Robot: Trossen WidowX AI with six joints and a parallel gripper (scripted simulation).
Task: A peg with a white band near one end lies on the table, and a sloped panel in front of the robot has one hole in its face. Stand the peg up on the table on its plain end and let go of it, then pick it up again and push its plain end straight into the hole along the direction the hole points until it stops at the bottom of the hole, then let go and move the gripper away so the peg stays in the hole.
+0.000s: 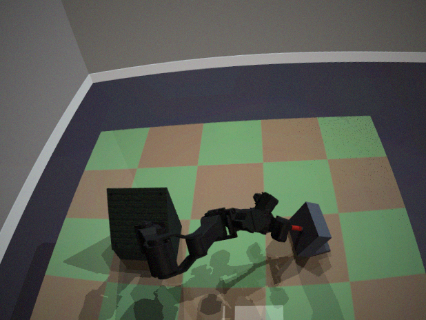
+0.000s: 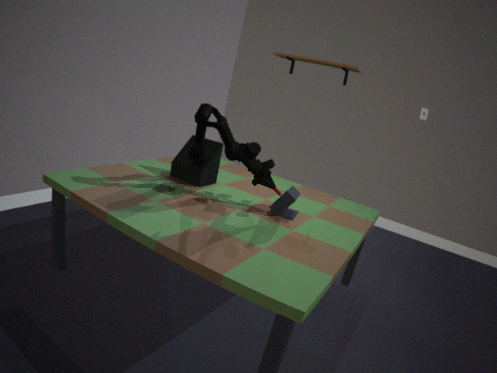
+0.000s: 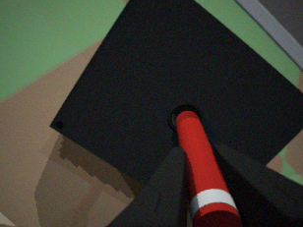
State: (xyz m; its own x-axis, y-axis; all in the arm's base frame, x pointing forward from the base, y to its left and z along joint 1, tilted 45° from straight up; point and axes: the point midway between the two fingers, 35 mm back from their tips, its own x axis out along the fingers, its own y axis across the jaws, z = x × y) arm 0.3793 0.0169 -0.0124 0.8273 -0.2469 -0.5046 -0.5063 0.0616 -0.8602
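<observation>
The dark sloped panel is 6 cm ahead of my gripper tip, 4 cm below it and 1 cm to the left of it. Round my gripper tip: red peg (1 cm behind, 1 cm above).
</observation>
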